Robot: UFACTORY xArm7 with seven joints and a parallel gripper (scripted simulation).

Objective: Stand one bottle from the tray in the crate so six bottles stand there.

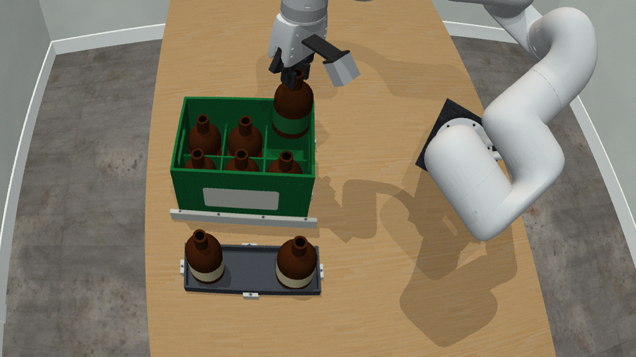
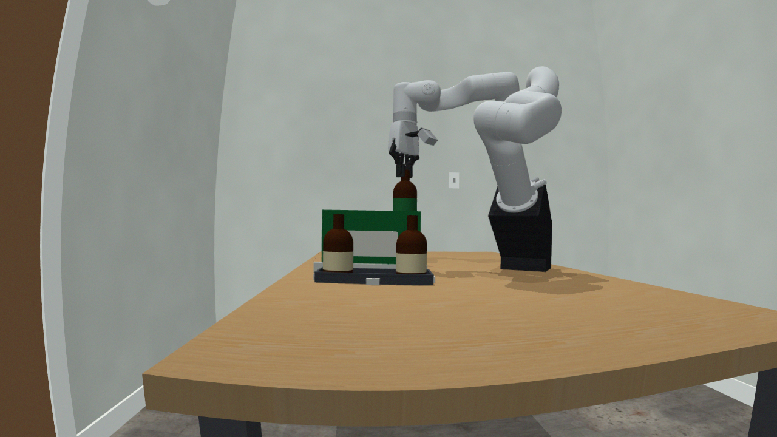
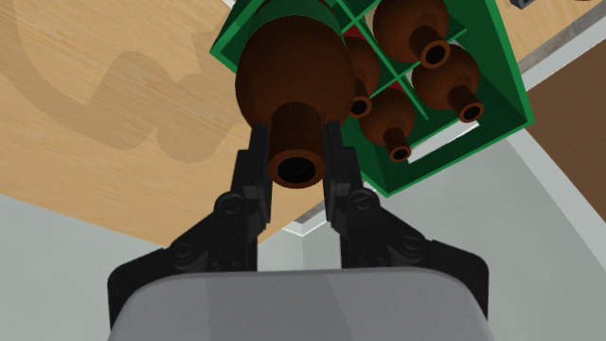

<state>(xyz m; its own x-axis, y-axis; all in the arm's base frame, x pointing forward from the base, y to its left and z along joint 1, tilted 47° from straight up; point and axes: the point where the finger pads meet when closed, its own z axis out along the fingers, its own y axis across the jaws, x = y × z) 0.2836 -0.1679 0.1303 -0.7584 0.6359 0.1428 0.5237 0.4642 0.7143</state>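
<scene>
My gripper is now 70 mm above the green-label bottle. Round my hand: dark tray (30 mm ahead, 260 mm to the left, 290 mm below); then green crate (80 mm ahead, 60 mm to the left, 220 mm below).
</scene>
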